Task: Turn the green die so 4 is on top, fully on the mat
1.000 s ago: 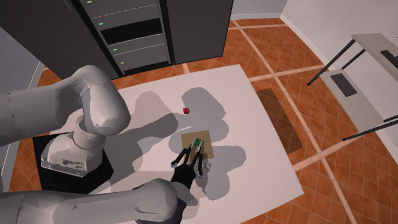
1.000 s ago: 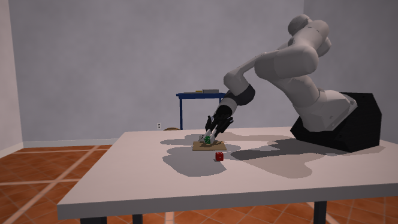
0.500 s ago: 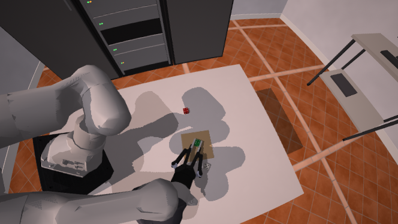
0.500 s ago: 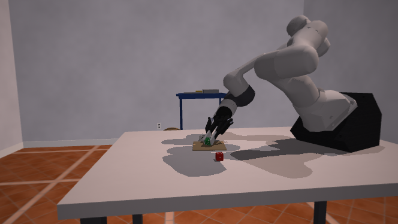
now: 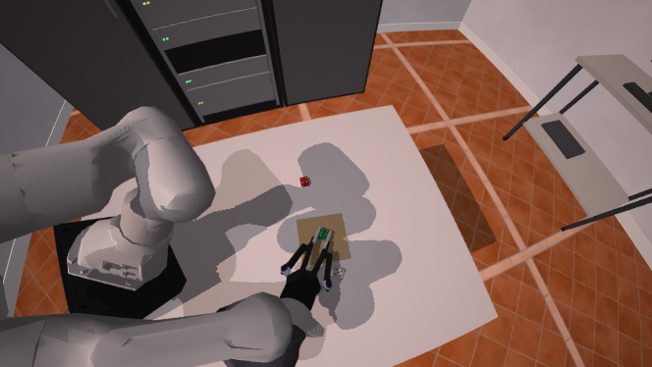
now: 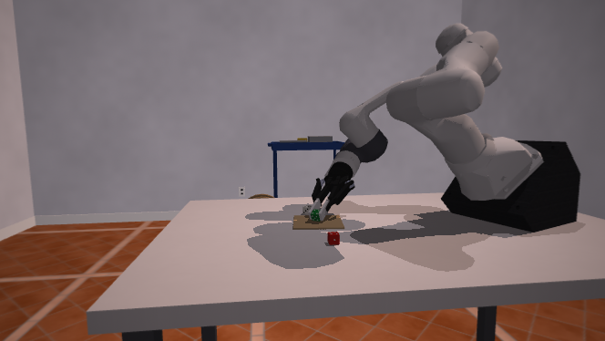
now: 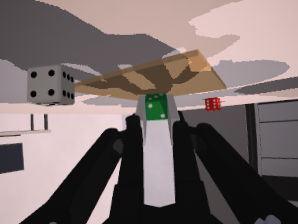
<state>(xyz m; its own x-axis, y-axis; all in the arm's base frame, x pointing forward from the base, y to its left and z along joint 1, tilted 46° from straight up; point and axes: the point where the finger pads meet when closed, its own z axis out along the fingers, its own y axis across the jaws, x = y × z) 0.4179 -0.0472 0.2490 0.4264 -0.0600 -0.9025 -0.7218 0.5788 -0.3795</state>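
Right now the tan mat is 3 cm below my hand, 1 cm to the left of it and 1 cm ahead of it. The rest, counted from my hand: white die: 9 cm to the right, 4 cm ahead, 2 cm below; green die: 2 cm to the left, 1 cm below, 1 cm ahead; red die: 20 cm to the left, 5 cm behind, 2 cm below.
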